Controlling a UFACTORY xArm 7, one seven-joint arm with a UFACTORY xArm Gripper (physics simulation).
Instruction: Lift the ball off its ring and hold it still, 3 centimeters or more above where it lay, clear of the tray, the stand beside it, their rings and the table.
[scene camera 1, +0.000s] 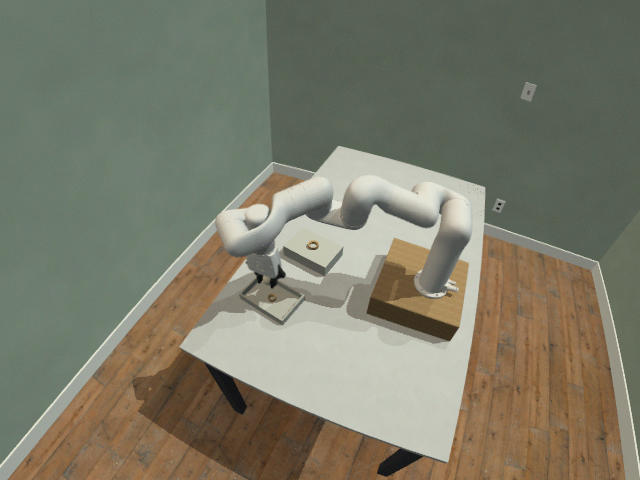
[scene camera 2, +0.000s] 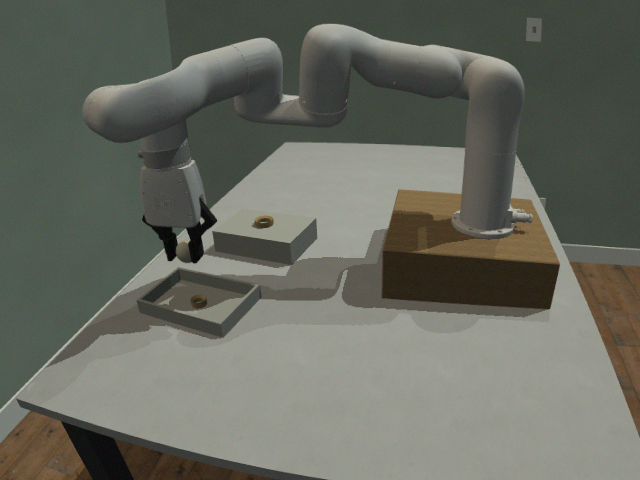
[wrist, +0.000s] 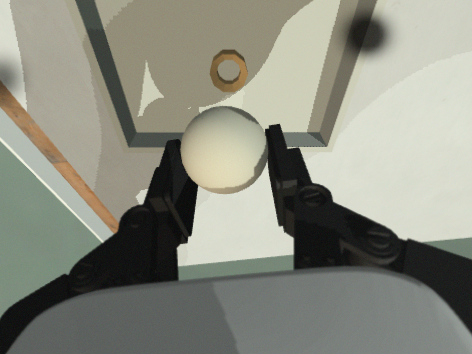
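Seen in the pictures: gripper, fingertip midpoint: (scene camera 1: 267, 282) (scene camera 2: 185, 258) (wrist: 228, 155); arm's base, link origin: (scene camera 1: 431, 284) (scene camera 2: 482, 225).
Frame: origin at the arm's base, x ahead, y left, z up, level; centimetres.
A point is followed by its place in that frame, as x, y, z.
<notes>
A cream ball (scene camera 2: 184, 252) {50.0, 23.3, 2.6} (wrist: 224, 150) {50.3, 20.3, 3.5} is held between the two black fingertips of my gripper (scene camera 1: 266, 283) {50.6, 22.5, 1.0} (scene camera 2: 183, 254) {50.6, 22.5, 1.0} (wrist: 228, 155) {50.6, 22.5, 1.0}, which is shut on it. The ball hangs in the air above the back part of the shallow grey tray (scene camera 1: 290, 310) {41.5, 24.6, -6.5} (scene camera 2: 240, 308) {41.0, 23.5, -7.3} (wrist: 327, 90) {42.2, 24.7, -9.0}, apart from its walls. An orange-brown ring (scene camera 1: 272, 293) {50.8, 20.1, -7.9} (scene camera 2: 198, 305) {49.7, 22.8, -8.4} (wrist: 215, 71) {51.3, 21.2, -8.1} lies empty on the tray floor. A grey block-like stand (scene camera 1: 323, 264) {38.7, 3.0, -4.3} (scene camera 2: 253, 247) {46.2, 2.6, -6.7} stands beside the tray with a second empty ring (scene camera 1: 312, 249) {45.2, -1.8, -3.9} (scene camera 2: 263, 225) {45.2, -2.0, -3.7} on top. In scene camera 1 the fingers hide the ball.
A wooden block (scene camera 1: 408, 315) {4.5, 13.7, -2.5} (scene camera 2: 465, 279) {3.7, 13.7, -4.2} on the right carries the arm's base. The pale table (scene camera 1: 336, 372) {19.6, 38.1, -9.4} (scene camera 2: 361, 392) {18.0, 37.8, -9.3} bears the tray, the stand and the block. The table's left edge lies close to the tray. The green wall (scene camera 1: 129, 155) (scene camera 2: 77, 129) rises beyond it.
</notes>
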